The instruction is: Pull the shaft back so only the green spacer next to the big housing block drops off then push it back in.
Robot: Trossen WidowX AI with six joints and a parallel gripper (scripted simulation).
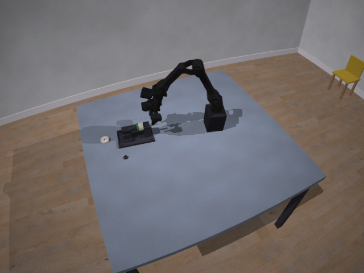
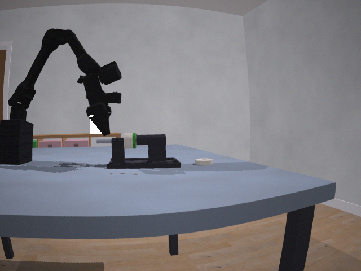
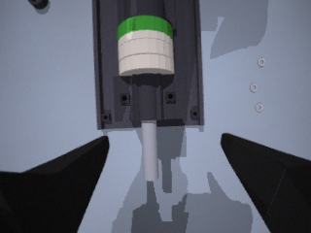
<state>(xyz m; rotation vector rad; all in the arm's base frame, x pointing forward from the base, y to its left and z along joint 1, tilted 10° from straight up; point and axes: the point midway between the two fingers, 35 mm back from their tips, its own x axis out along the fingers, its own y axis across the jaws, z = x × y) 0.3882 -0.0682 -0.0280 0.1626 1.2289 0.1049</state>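
The grey shaft is 70 mm ahead of my hand, 10 mm to the left of it and 50 mm below it. From my hand the other things lie so: green spacer (100 mm ahead, 10 mm to the left, 60 mm below); white spacer (80 mm ahead, 10 mm to the left, 50 mm below); black ring (210 mm ahead, 170 mm to the left, 130 mm below).
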